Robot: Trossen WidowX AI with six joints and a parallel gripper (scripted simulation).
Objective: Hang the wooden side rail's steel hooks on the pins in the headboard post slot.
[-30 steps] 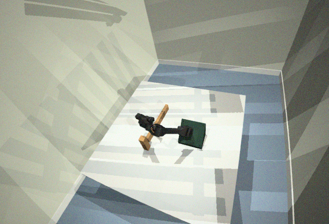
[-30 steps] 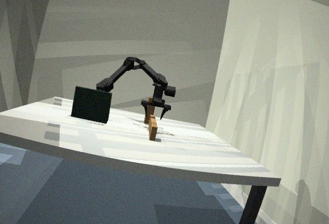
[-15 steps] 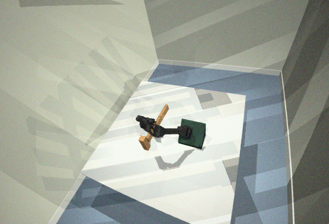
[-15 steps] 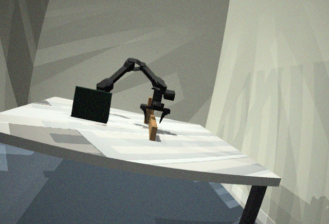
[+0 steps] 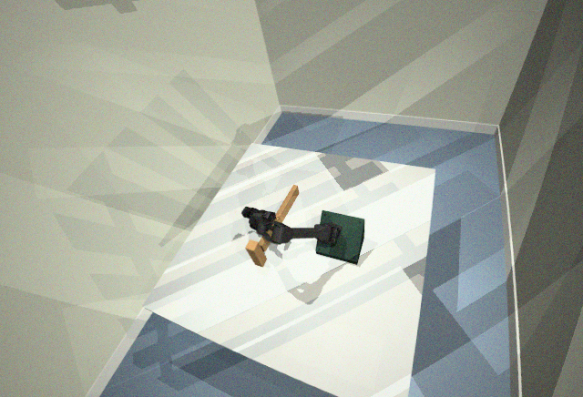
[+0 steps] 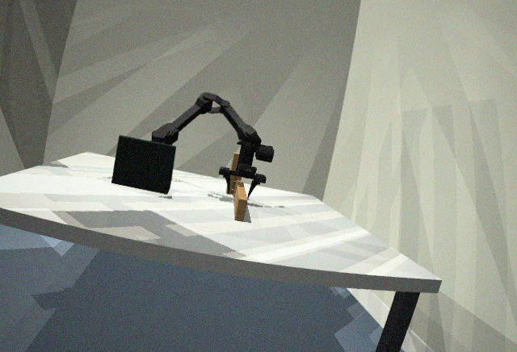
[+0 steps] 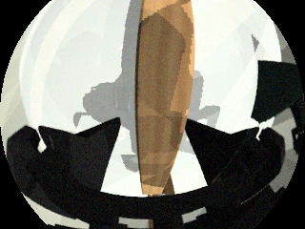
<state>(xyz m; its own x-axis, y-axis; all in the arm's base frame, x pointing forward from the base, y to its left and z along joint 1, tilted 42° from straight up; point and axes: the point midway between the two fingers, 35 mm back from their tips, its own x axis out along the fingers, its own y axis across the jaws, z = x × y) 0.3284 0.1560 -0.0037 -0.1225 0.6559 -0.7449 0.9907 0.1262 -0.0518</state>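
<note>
My gripper tip is now 3 cm past the wooden headboard post, 15 cm to the right of it and 6 cm below it.
</note>
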